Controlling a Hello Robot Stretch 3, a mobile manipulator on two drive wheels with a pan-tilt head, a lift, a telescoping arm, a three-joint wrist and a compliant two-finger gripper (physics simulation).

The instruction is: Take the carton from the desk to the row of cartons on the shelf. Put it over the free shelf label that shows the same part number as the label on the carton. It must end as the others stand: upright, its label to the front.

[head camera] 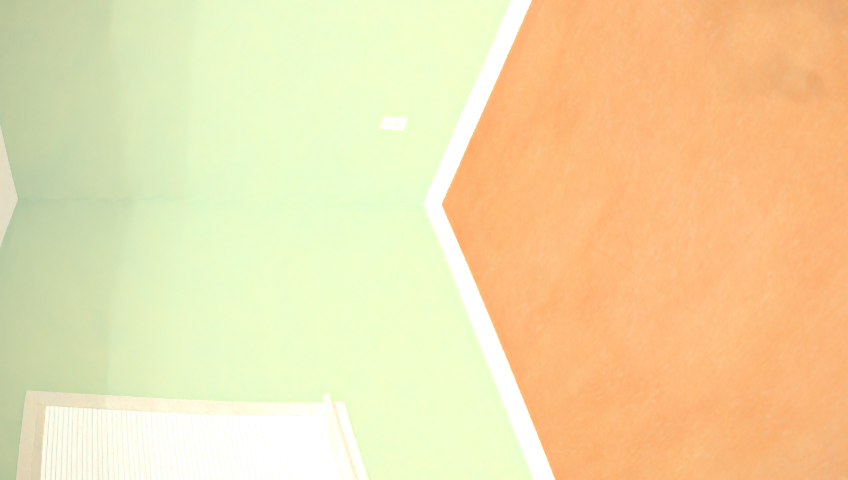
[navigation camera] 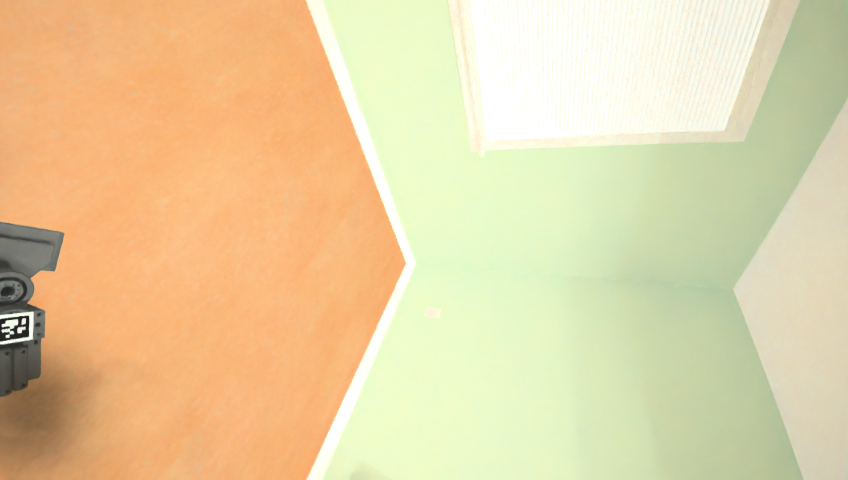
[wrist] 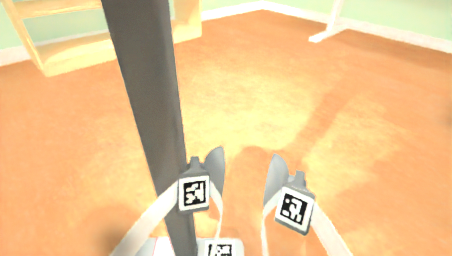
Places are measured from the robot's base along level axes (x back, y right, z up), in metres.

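Where they show: gripper, fingertip midpoint: (wrist: 245, 168).
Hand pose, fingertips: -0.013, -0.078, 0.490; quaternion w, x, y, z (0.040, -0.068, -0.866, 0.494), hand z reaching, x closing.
After its pixels a point has its place, as x, y, z.
My gripper (wrist: 245, 168) {-0.013, -0.078, 0.490} is open and empty in the wrist view, its two fingertips apart above the orange floor. The lower part of a light wooden shelf (wrist: 75, 56) {0.908, -1.290, 0.079} shows at the upper left of the wrist view, partly behind the robot's dark mast. A white leg with a foot (wrist: 331, 29) {-1.056, -2.179, 0.057}, perhaps the desk's, stands at the top right of the wrist view. The carton, the row of cartons and the shelf labels do not show in any view.
The dark mast (wrist: 145, 90) {0.069, -0.116, 0.538} crosses the wrist view. The head and navigation views show green walls meeting at a corner, a window with blinds (head camera: 178, 446) {-0.771, 1.796, 1.449} (navigation camera: 612, 65) {-0.917, 1.649, 1.478} and the orange floor (head camera: 654, 237) {0.004, 1.164, 0.000} (navigation camera: 208, 178) {-0.256, 0.831, 0.001}. Part of the robot's wrist (navigation camera: 20, 350) {0.085, 0.152, 0.735} shows at the navigation view's left edge.
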